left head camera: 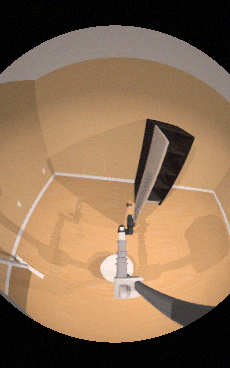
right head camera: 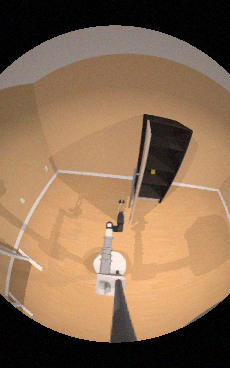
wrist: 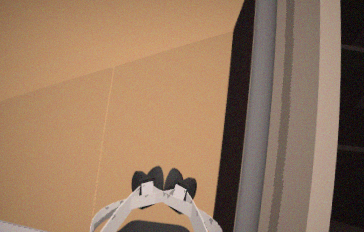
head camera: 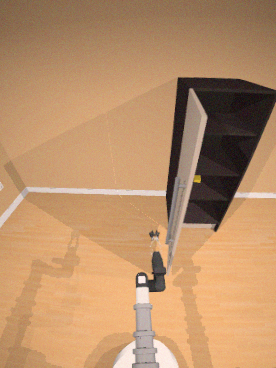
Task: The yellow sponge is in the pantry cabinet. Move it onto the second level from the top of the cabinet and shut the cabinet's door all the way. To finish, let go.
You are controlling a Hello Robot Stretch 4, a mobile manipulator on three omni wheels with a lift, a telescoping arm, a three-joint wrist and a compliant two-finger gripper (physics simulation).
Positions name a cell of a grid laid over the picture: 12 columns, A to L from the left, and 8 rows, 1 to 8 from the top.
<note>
In view: the gripper (wrist: F7) and a pantry cabinet (head camera: J3).
The pantry cabinet shows as well in the left head camera view (left head camera: I4), in the right head camera view (right head camera: I4) and in the wrist view (wrist: J6).
</note>
